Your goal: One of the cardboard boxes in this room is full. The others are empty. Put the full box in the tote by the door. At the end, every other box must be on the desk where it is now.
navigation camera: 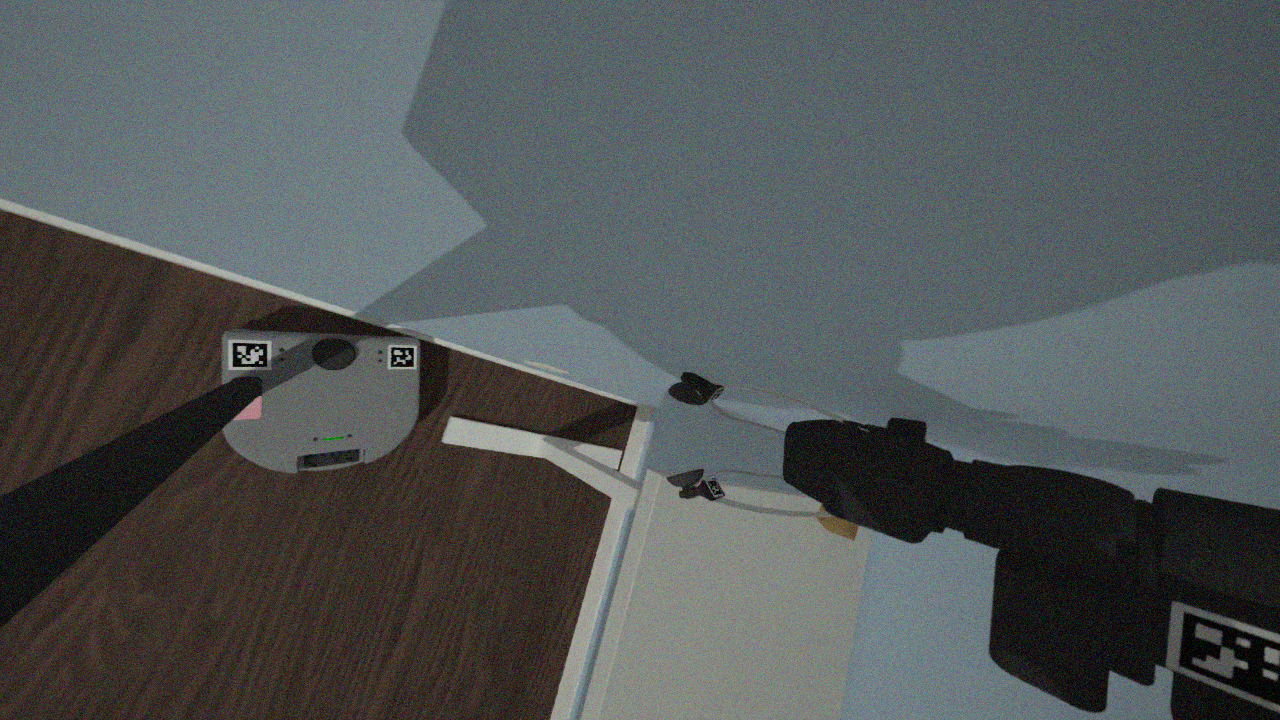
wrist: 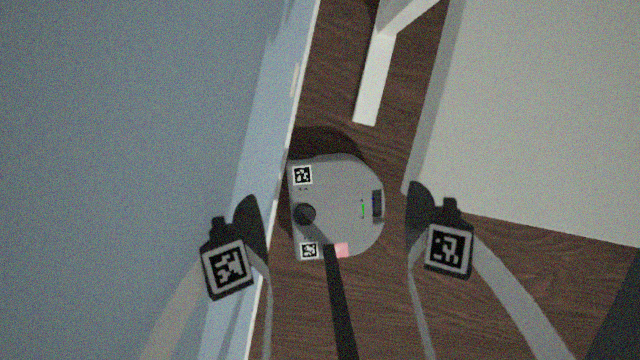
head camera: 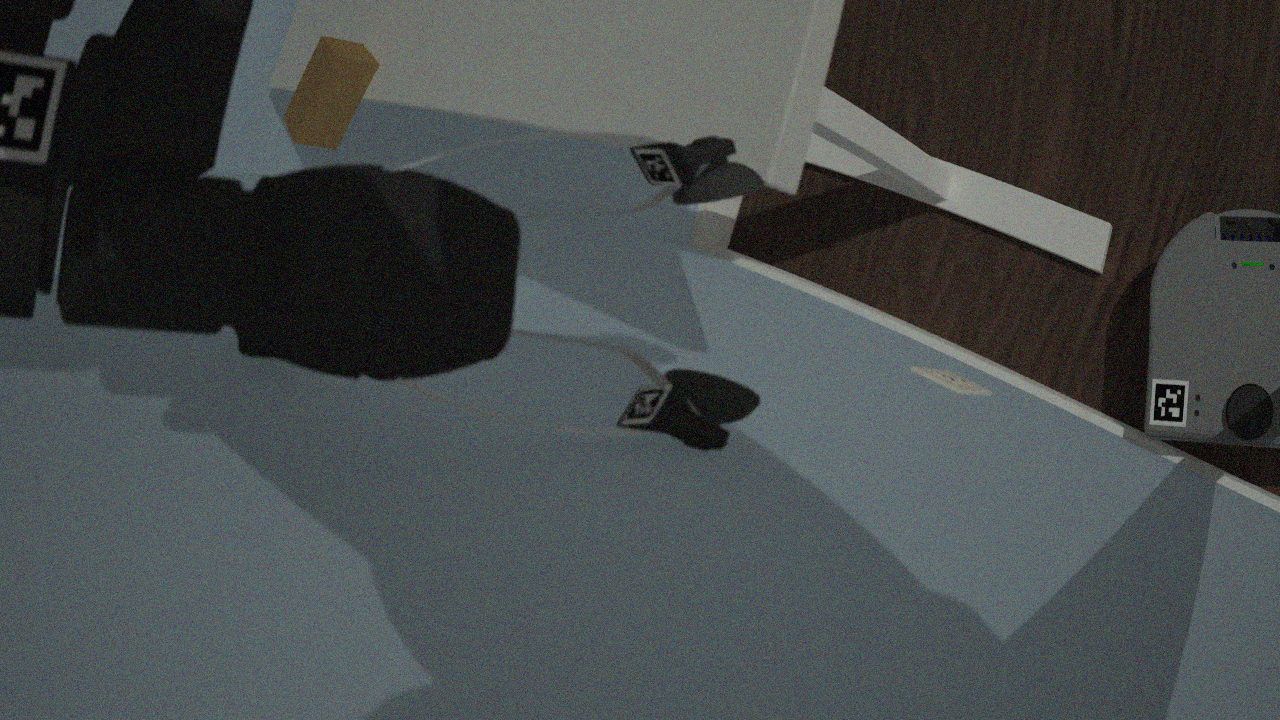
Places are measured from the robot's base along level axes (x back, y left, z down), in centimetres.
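Pixels of known places: gripper, fingertip midpoint: (navigation camera: 673,431) (wrist: 333,213) (head camera: 744,291); robot's base, origin of the base link: (navigation camera: 333,352) (wrist: 305,200) (head camera: 1246,409).
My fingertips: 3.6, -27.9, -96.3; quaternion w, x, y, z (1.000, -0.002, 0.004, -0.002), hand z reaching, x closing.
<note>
Ahead of a thing's pixels: the offset from my fingertips to its top centre, as dx, dy, dz. "pt": to the spot under its first point. Level surfaces: height alone.
An orange-brown box {+19.3, -45.3, -3.7} (head camera: 331,94) stands at the wall side of the pale desk top {dz +1.3} (head camera: 554,53) (navigation camera: 733,617) (wrist: 540,120) in the head view. In the navigation view part of the box (navigation camera: 839,522) shows behind the gripper body. Whether it is full cannot be told. My gripper (head camera: 716,291) (navigation camera: 689,436) (wrist: 333,213) is open, with nothing between its fingers. It hangs near the desk's end by the wall, beyond the box. The other boxes and the tote do not show in these views.
The blue-grey wall (head camera: 850,555) (navigation camera: 760,179) (wrist: 175,125) runs close beside the fingers. My grey base (head camera: 1208,331) (navigation camera: 358,402) (wrist: 345,205) stands on dark wood floor by the wall. A white desk foot {pt +24.1, -13.1, +93.8} (head camera: 1029,214) (navigation camera: 496,437) (wrist: 377,80) lies between base and desk.
</note>
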